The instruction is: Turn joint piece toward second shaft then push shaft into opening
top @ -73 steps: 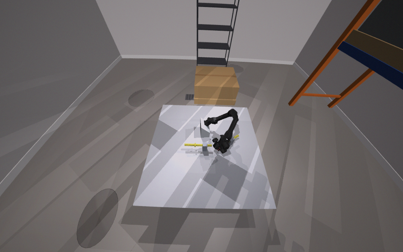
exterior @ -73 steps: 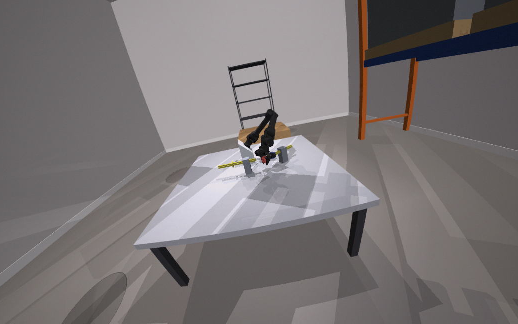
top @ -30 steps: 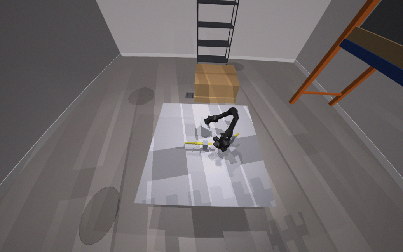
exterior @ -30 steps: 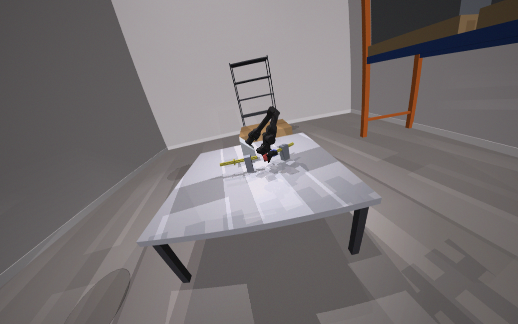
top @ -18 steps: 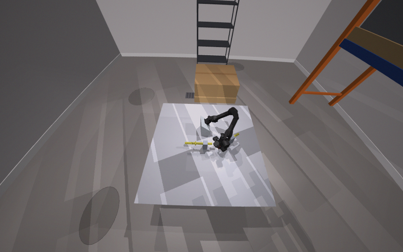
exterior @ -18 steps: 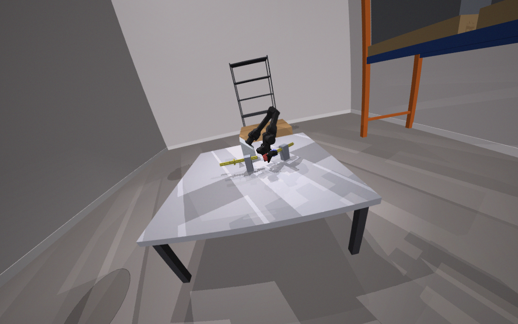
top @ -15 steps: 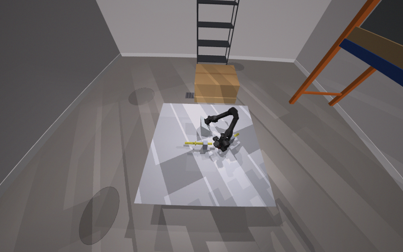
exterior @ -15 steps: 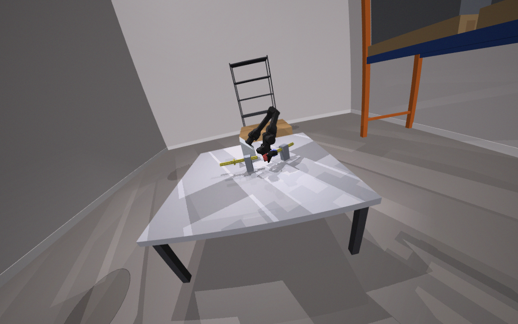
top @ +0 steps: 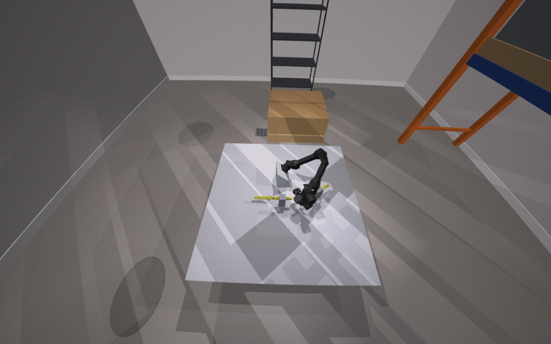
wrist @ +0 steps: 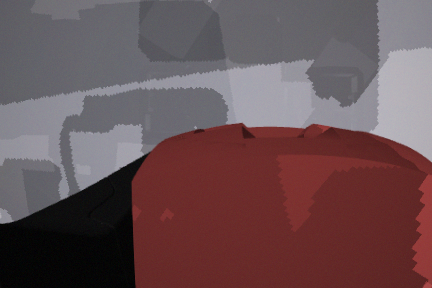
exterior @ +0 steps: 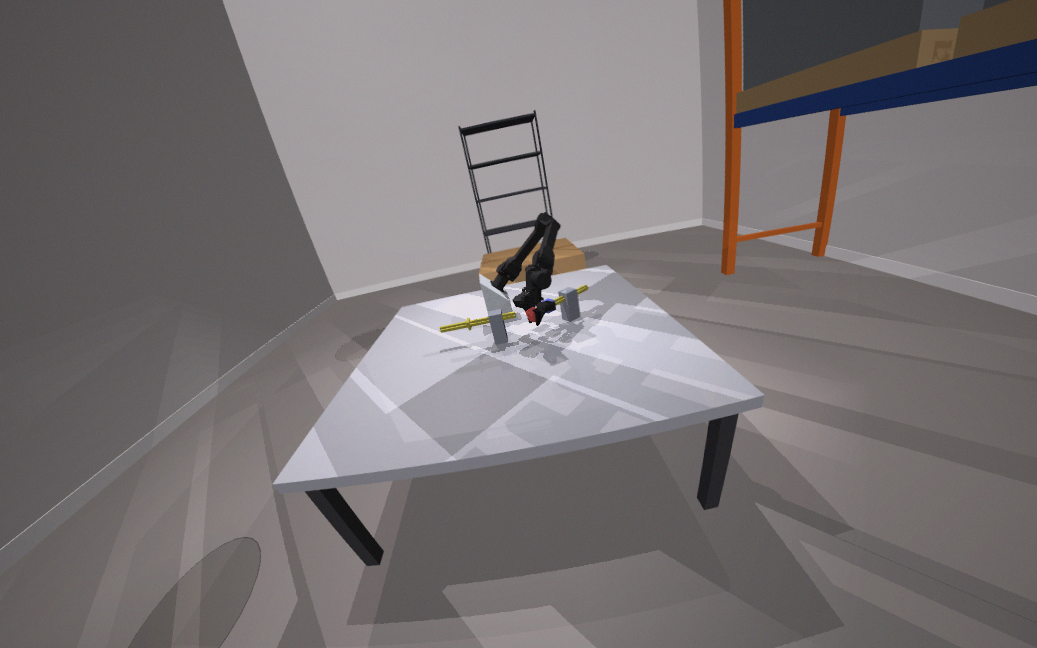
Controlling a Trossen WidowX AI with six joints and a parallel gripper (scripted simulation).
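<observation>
The red joint piece is 4 cm above my gripper tip, 1 cm to the left of it and 1 cm behind it.
</observation>
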